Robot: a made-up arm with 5 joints.
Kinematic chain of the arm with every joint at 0, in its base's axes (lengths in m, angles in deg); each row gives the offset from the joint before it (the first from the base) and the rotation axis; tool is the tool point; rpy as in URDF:
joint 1: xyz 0.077 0 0.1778 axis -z
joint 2: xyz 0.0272 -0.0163 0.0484 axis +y
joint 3: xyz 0.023 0 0.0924 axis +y
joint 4: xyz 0.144 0 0.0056 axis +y
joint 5: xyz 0.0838 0.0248 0 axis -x
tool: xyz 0 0 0 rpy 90 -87.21 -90
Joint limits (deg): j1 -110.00..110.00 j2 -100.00..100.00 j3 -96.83..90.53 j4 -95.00..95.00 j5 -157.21..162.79
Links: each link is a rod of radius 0.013 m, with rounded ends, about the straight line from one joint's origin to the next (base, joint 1, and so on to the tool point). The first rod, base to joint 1, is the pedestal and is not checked.
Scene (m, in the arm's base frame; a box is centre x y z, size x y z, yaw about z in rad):
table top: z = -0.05
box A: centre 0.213 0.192 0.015 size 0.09 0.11 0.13 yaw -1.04
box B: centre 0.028 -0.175 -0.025 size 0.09 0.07 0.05 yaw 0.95
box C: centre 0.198 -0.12 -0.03 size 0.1 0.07 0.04 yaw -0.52
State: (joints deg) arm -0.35 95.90 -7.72 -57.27 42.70
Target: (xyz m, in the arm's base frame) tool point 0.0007 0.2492 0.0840
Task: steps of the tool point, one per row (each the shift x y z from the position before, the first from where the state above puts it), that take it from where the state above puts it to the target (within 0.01 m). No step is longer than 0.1 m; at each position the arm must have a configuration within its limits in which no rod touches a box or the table.
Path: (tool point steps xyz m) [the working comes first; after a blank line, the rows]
Joints at the target: -105.15 80.50 -10.52 -69.03 42.70
Straight joint move there: touches box A.

1: 0.0415 0.0540 0.0520
2: 0.0105 0.0648 0.0626
3: -0.0220 0.0606 0.0681
4: -0.0488 0.0422 0.0680
5: -0.0640 0.0148 0.0629
6: -0.0651 -0.0152 0.0534
7: -0.0154 0.0311 -0.0405
8: -0.0211 0.0218 -0.0462
9: -0.0246 0.0102 -0.0503
10: -0.0252 -0.0023 -0.0522
11: -0.0230 -0.0152 -0.0518
12: -0.0179 -0.0273 -0.0490

